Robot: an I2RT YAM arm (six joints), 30 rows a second.
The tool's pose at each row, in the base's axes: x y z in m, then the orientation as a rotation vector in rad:
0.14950 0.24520 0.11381 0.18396 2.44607 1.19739
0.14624 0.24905 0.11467 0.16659 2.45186 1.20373
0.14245 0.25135 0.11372 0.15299 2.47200 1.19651
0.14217 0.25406 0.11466 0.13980 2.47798 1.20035
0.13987 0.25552 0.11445 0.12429 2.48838 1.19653
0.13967 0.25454 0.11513 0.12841 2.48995 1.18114
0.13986 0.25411 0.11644 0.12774 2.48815 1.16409
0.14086 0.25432 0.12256 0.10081 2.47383 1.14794
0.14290 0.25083 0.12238 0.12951 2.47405 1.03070
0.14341 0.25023 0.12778 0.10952 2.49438 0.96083
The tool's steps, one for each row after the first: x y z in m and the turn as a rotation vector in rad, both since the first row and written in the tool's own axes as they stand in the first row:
0.00382 0.00326 0.00097 -0.00435 0.01173 -0.00769
0.00822 0.00418 0.00159 0.00518 0.02929 -0.01286
0.00898 0.00662 0.00292 0.00305 0.03921 -0.01841
0.01155 0.00750 0.00314 0.00675 0.05058 -0.02646
0.01124 0.00743 0.00198 0.01716 0.04501 -0.02814
0.01055 0.00818 0.00103 0.02670 0.03737 -0.03440
0.00786 0.01302 -0.00176 0.02744 0.02692 -0.06111
0.00504 0.01059 -0.00335 0.10419 -0.02223 -0.07812
0.00277 0.01440 -0.00653 0.15205 -0.02239 -0.10545

